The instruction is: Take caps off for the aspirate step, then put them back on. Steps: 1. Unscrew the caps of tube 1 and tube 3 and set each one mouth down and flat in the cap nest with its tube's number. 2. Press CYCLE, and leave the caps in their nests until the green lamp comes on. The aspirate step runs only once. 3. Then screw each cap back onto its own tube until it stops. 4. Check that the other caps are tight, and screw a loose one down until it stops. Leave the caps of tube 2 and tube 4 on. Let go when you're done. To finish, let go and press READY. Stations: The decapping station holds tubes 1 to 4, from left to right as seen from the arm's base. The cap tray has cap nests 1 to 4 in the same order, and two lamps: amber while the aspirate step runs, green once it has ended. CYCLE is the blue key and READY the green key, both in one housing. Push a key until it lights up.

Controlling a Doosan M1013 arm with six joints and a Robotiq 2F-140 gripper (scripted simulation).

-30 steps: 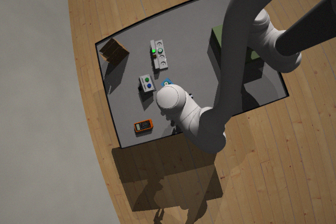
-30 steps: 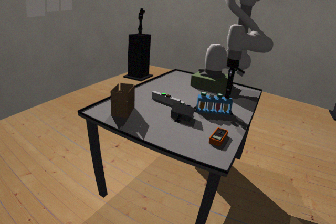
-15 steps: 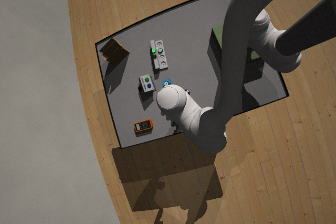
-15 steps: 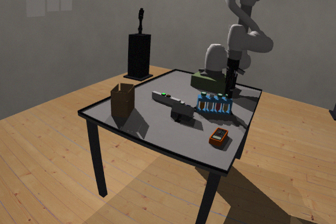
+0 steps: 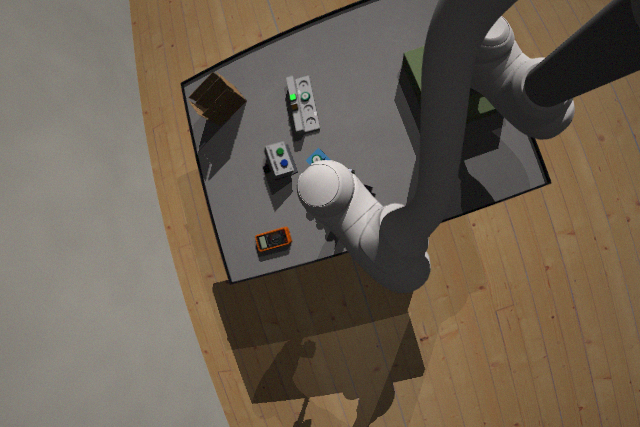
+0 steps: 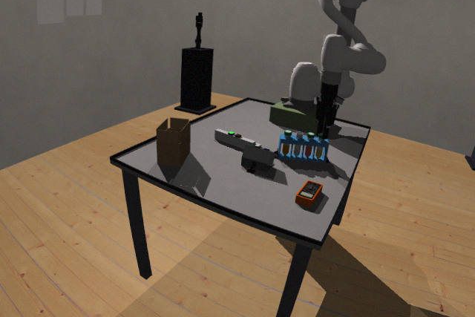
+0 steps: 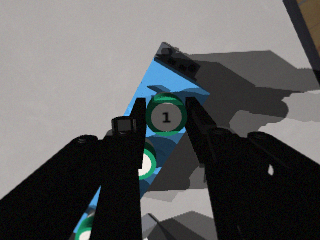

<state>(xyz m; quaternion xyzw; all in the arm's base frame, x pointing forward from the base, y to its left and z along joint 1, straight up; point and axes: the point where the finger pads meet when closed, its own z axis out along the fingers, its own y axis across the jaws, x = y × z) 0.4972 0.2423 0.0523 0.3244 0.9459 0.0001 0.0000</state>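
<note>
My gripper is now 3 cm above the cap 1. From my hand the other things lie so: cap 2: 2 cm ahead, 5 cm to the right, 3 cm below; key housing: 20 cm ahead, 22 cm to the right, 9 cm below; blue key: 18 cm ahead, 19 cm to the right, 8 cm below.
</note>
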